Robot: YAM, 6 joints.
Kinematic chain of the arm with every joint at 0, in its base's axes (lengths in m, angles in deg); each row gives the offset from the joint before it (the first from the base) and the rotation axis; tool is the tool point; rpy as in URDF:
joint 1: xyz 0 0 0.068 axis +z
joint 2: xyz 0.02 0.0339 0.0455 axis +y
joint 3: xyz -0.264 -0.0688 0 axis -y
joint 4: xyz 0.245 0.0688 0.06 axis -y
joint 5: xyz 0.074 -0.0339 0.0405 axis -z
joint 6: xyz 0.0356 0 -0.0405 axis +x
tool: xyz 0 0 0 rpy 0 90 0
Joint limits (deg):
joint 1: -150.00..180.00
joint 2: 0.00..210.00
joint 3: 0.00..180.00
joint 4: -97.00..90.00
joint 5: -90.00..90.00
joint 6: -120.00..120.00
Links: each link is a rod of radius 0.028 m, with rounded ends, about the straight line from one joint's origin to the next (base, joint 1, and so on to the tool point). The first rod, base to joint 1, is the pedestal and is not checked.
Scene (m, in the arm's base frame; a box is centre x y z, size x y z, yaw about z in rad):
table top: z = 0
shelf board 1: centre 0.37 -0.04 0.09 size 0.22 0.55 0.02 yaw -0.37
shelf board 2: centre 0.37 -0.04 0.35 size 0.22 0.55 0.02 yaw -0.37
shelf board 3: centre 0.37 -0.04 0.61 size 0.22 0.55 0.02 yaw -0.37
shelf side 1: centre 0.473 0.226 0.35 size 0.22 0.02 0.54 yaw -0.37
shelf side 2: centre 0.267 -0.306 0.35 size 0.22 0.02 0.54 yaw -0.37
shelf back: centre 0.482 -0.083 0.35 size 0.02 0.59 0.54 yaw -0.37
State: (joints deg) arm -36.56 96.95 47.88 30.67 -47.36 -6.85
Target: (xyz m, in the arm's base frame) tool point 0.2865 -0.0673 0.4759
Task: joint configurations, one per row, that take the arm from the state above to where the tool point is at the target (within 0.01 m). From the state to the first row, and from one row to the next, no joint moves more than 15 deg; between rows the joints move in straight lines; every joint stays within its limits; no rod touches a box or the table.
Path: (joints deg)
1: -41.39 84.34 38.45 30.62 -50.27 -6.85
2: -46.22 71.73 29.03 30.57 -53.19 -6.85
3: -51.05 59.12 19.60 30.53 -56.10 -6.85
4: -55.88 46.50 10.18 30.48 -59.02 -6.85
5: -45.84 46.47 21.71 32.12 -57.40 -6.85
6: -35.81 46.44 33.24 33.77 -55.77 -6.85
7: -25.78 46.41 44.77 35.42 -54.15 -6.85
8: -15.75 46.37 56.30 37.06 -52.53 -6.85
9: -16.61 56.89 62.64 37.05 -50.79 -6.85
10: -17.46 67.40 68.97 37.04 -49.04 -6.85
11: -18.32 77.91 75.30 37.02 -47.30 -6.85

